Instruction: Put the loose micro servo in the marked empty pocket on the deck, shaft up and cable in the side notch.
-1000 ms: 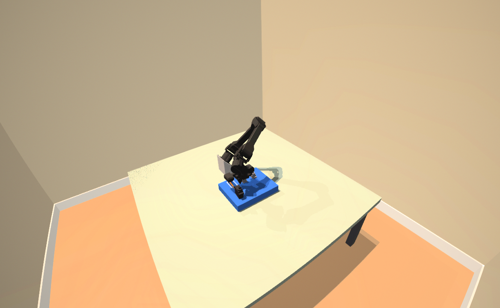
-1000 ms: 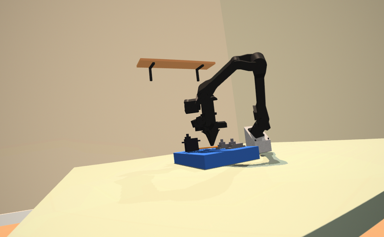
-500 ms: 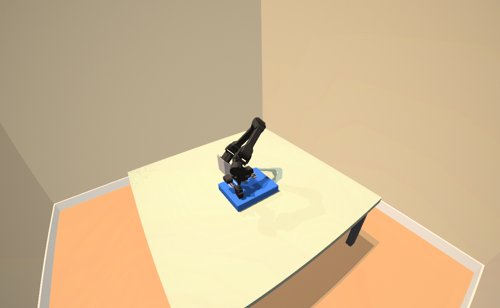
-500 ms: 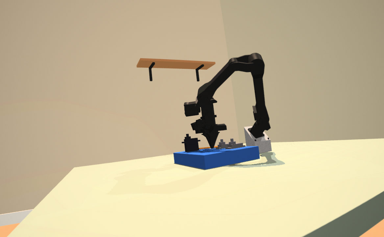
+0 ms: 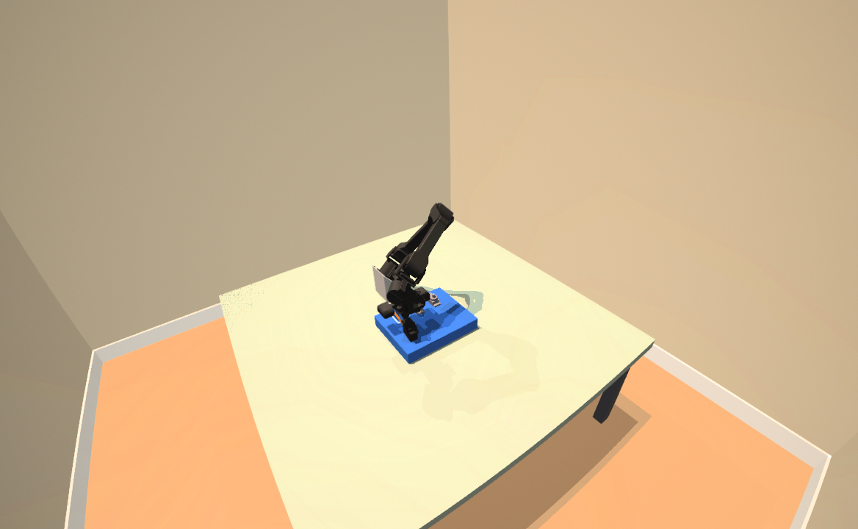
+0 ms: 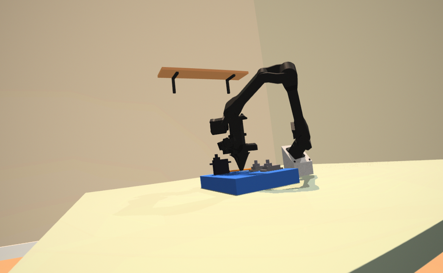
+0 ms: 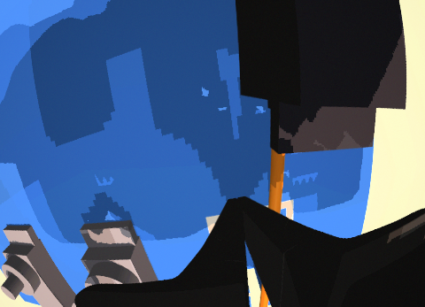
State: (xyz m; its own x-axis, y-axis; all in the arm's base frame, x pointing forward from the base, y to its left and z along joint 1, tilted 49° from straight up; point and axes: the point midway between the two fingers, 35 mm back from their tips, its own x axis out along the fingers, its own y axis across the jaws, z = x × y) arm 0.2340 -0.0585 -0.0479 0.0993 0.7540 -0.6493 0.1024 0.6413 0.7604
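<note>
The blue deck lies 7 cm ahead of my gripper tip, 6 cm to the left of it and 3 cm below it.
</note>
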